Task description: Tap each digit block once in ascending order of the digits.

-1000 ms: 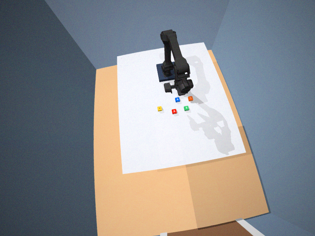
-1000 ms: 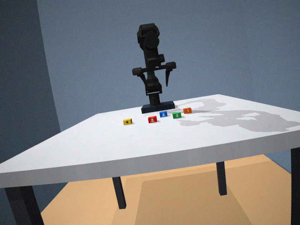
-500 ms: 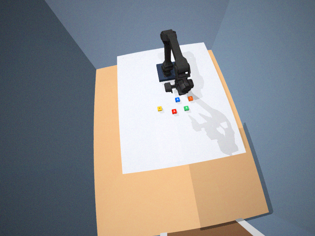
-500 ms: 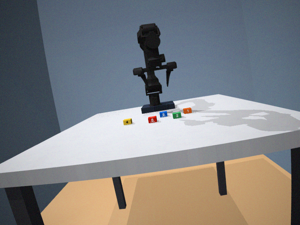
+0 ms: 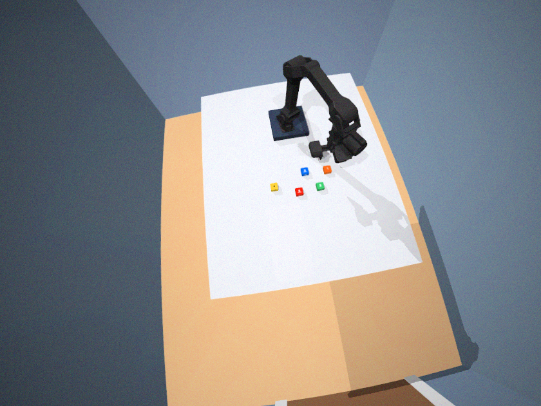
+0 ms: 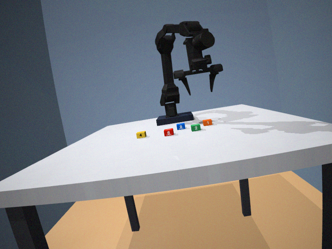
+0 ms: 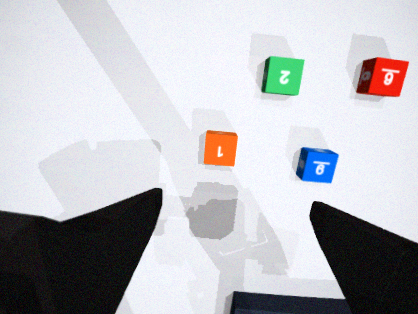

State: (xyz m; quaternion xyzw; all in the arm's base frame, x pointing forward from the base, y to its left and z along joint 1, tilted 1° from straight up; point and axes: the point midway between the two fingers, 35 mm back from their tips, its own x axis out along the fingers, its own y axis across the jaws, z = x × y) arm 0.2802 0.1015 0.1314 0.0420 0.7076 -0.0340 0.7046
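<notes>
Now: the orange block 1 1 cm to the left of my gripper tip and 11 cm below it. The rest, counted from my gripper tip: red block 6: 7 cm ahead, 15 cm to the right, 11 cm below; green block 2: 7 cm ahead, 5 cm to the right, 11 cm below; blue block 9: 2 cm behind, 10 cm to the right, 11 cm below.
</notes>
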